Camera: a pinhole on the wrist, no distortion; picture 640 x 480 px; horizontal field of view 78.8 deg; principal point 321.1 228.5 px. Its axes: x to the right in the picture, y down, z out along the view. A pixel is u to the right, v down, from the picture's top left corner.
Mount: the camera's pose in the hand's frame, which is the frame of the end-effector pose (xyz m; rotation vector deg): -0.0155 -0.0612 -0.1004 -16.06 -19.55 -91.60
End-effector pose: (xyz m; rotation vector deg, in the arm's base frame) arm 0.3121 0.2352 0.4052 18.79 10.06 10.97
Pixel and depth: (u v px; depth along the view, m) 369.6 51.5 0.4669
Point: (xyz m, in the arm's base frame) 0.1342 0.1477 0.7831
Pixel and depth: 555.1 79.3 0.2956
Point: 0.2344 0.0337 0.6088
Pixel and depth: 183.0 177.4 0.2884
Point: 0.2607 0.3207 0.5781
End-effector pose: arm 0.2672 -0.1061 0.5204 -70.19 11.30 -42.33
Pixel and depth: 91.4 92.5 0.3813
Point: 0.3599 0.1497 0.2722
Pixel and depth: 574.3 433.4 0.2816
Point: 0.4230 -0.0093 0.7477
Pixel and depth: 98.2 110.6 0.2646
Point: 0.3129 0.0415 0.3611
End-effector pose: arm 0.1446 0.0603 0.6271 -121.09 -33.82 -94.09
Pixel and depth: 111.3 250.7 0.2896
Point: 0.3386 -0.0409 0.5936
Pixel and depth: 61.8 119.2 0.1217
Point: 0.1514 -0.0064 0.5816
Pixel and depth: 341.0 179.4 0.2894
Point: 0.2891 0.1173 0.5266
